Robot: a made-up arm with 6 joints. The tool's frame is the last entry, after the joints.
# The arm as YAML. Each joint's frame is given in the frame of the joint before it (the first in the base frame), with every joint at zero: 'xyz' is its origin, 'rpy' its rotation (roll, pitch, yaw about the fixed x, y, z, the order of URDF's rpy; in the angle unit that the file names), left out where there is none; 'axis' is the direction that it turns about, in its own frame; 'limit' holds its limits. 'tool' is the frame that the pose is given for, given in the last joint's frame.
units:
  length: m
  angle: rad
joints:
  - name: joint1
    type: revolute
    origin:
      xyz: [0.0, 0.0, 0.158]
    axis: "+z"
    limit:
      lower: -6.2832
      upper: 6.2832
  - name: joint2
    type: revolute
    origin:
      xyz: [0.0, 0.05, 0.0]
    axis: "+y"
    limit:
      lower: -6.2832
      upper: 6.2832
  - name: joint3
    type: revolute
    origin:
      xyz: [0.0, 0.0, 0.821]
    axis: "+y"
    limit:
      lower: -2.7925
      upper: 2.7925
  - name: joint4
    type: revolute
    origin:
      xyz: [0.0, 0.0, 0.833]
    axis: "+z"
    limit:
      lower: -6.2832
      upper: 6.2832
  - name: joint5
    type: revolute
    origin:
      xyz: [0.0, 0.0, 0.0]
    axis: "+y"
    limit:
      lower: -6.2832
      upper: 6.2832
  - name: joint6
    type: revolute
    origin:
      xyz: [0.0, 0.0, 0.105]
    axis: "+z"
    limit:
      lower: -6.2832
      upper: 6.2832
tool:
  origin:
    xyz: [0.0, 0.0, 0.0]
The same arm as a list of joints. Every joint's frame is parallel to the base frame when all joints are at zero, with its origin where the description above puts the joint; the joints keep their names.
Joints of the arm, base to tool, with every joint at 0 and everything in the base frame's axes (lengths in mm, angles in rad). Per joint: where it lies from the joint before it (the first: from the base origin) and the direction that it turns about. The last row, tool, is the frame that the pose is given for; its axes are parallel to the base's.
joint1: axis 0 0 1 xyz 0 0 158
joint2: axis 0 1 0 xyz 0 50 0
joint3: axis 0 1 0 xyz 0 0 821
joint4: axis 0 0 1 xyz 0 0 833
joint5: axis 0 1 0 xyz 0 0 0
joint6: axis 0 0 1 xyz 0 0 105
tool: xyz 0 0 0
Joint limits (rad, base to tool): -6.2832..6.2832 -6.2832..6.2832 -2.7925..2.7925 -6.2832..6.2832 -6.2832..6.2832 -6.2832..6.2832

